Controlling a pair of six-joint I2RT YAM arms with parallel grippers.
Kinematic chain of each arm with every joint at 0, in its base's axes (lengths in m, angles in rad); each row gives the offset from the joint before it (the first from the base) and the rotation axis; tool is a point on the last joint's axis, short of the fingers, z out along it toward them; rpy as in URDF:
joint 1: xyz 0 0 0.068 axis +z
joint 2: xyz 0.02 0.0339 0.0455 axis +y
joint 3: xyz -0.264 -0.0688 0 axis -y
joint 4: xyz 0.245 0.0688 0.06 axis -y
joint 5: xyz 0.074 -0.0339 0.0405 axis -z
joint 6: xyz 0.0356 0 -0.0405 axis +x
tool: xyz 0 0 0 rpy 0 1.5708 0
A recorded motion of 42 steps. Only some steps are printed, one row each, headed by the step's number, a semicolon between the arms.
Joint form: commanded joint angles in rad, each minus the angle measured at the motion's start. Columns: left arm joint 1, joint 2, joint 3, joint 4, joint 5, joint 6; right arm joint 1, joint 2, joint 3, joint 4, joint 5, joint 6.
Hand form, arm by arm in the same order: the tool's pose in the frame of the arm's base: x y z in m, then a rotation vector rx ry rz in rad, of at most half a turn. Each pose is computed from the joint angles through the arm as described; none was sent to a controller.
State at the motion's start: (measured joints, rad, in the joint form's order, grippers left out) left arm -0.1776 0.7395 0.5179 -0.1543 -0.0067 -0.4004; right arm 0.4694 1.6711 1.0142 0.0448 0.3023 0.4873
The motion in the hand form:
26: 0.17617 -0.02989 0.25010 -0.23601 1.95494 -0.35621; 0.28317 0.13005 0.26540 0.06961 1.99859 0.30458
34: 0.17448 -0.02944 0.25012 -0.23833 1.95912 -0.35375; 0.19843 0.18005 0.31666 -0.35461 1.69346 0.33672
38: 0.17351 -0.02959 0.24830 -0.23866 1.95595 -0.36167; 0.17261 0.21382 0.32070 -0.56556 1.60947 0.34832
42: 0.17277 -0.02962 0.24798 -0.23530 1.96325 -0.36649; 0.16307 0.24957 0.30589 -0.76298 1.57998 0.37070
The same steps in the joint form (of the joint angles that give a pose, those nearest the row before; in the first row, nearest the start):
26: 0.0056 -0.0013 -0.0209 0.0140 -0.0132 0.0015; -0.0124 -0.2980 -0.1289 0.0144 -0.0688 -0.1111
34: 0.0062 -0.0100 -0.0209 0.0007 -0.0145 0.0011; 0.3122 -0.5299 -0.1927 0.1179 0.0413 -0.4127
38: 0.0052 -0.0162 -0.0310 0.0084 -0.0108 -0.0031; 0.4684 -0.5017 -0.1712 0.1500 0.0616 -0.5450
42: 0.0057 -0.0189 -0.0304 -0.0011 -0.0039 -0.0030; 0.5604 -0.3964 -0.1429 0.1800 0.0196 -0.6270

